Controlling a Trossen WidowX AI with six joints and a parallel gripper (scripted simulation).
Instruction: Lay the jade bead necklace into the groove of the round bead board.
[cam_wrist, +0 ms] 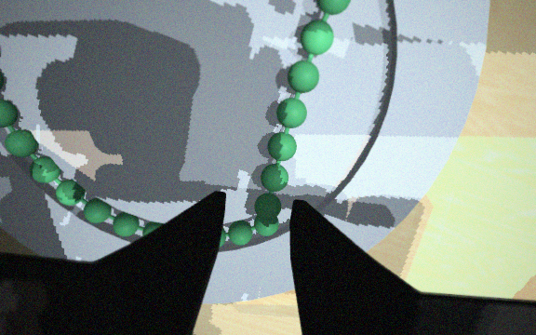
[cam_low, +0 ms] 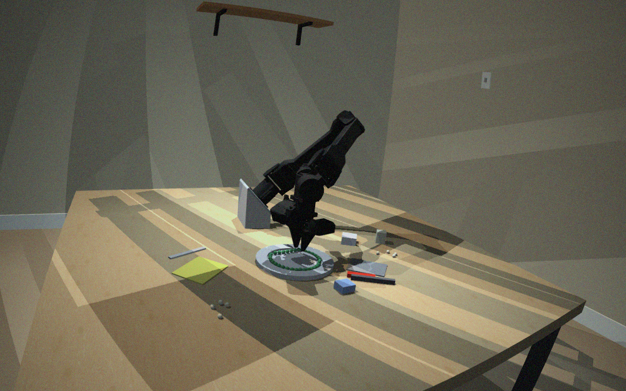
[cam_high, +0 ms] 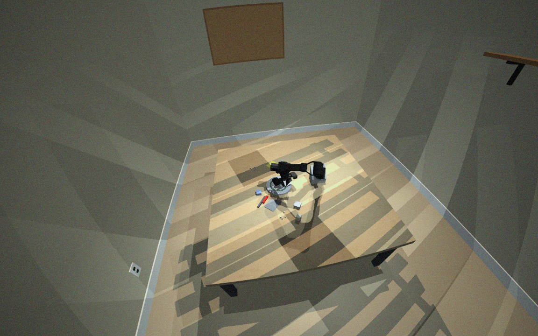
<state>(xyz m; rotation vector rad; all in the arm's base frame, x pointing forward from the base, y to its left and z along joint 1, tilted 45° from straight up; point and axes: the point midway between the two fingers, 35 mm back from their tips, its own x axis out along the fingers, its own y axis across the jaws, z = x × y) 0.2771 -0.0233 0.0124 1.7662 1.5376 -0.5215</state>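
My gripper tip is 40 mm short of the round grey bead board, 40 mm to the left of it and 10 mm above it. From my gripper tip the other things lie so: grey plate: 130 mm ahead, 130 mm to the left, 20 mm below; then blue block: 210 mm ahead, 10 mm below; then red and black pen: 190 mm ahead, 80 mm to the left, 10 mm below.
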